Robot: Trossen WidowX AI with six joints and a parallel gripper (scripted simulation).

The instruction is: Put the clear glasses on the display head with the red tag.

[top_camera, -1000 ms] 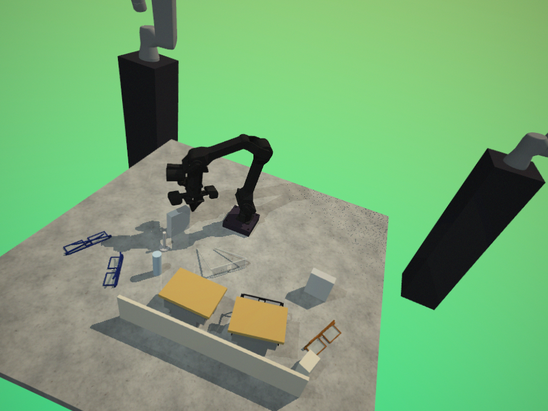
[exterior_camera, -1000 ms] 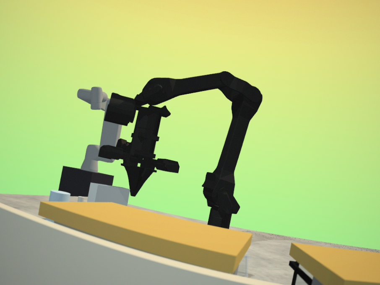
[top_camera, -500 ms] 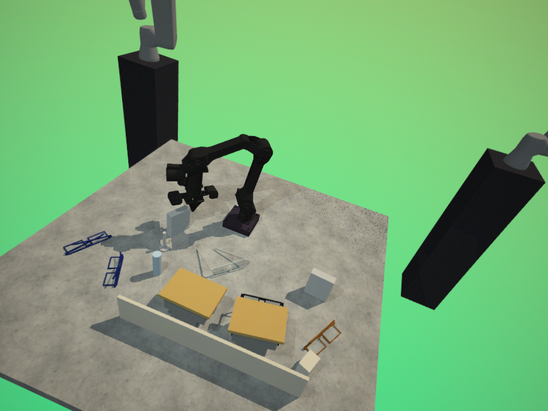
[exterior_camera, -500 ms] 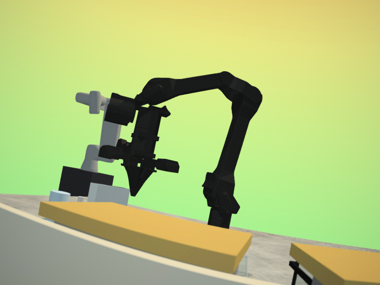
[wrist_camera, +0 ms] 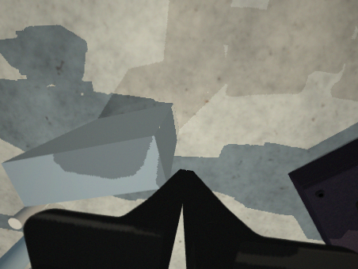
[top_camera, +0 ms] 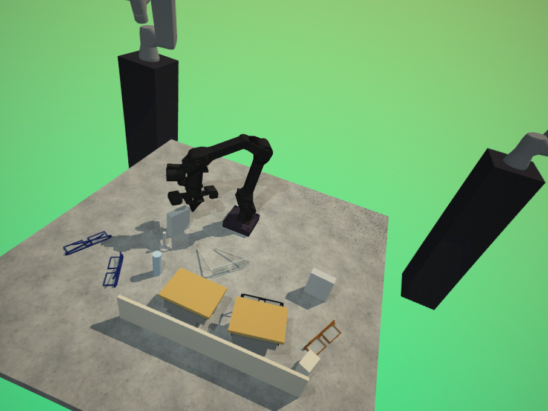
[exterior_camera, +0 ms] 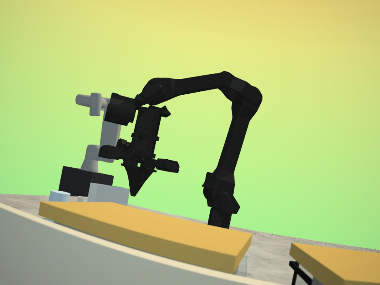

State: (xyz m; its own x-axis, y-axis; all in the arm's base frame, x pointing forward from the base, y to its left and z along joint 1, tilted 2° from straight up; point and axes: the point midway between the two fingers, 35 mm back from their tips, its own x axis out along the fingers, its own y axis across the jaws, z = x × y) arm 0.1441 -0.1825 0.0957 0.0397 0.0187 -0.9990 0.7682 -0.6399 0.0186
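Right now the small post is 150 mm ahead of my gripper tip, 30 mm to the right of it and 70 mm below it. The rest, counted from my gripper tip: cream wall: 450 mm ahead, 330 mm to the left, 40 mm below.
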